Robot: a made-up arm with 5 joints.
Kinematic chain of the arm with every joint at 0, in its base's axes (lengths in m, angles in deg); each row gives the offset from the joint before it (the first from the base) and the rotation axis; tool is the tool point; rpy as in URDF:
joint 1: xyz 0.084 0 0.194 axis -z
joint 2: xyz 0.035 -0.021 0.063 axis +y
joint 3: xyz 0.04 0 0.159 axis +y
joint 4: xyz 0.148 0 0.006 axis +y
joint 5: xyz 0.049 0.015 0 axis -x
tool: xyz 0 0 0 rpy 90 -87.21 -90
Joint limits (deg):
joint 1: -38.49..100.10
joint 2: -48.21..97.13
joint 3: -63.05..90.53
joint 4: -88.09..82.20
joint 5: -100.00..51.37
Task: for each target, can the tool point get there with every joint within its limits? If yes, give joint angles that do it. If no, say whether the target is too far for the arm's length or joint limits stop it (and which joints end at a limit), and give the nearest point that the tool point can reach.
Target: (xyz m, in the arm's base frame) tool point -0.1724 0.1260 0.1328
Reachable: no: joint limits stop it (at a limit: joint 2) | nearest point 0.0759 0.0040 0.1662 | short by 0.279 m
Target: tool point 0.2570 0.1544 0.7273
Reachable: no: too far | nearest point 0.2237 0.1034 0.5890 | short by 0.151 m
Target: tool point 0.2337 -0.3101 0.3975
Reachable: yes | joints 63.23 29.78 -35.41 3.38 3.71
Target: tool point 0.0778 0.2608 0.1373
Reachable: no: joint limits stop it (at a limit: joint 1) | nearest point 0.2110 0.0933 0.1373 | short by 0.214 m
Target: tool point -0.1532 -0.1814 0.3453
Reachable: no: joint limits stop it (at a limit: joint 1) | nearest point 0.0395 -0.2157 0.3453 | short by 0.196 m
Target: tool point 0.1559 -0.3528 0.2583
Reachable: yes | joints 77.52 60.74 -29.00 -71.35 -72.89
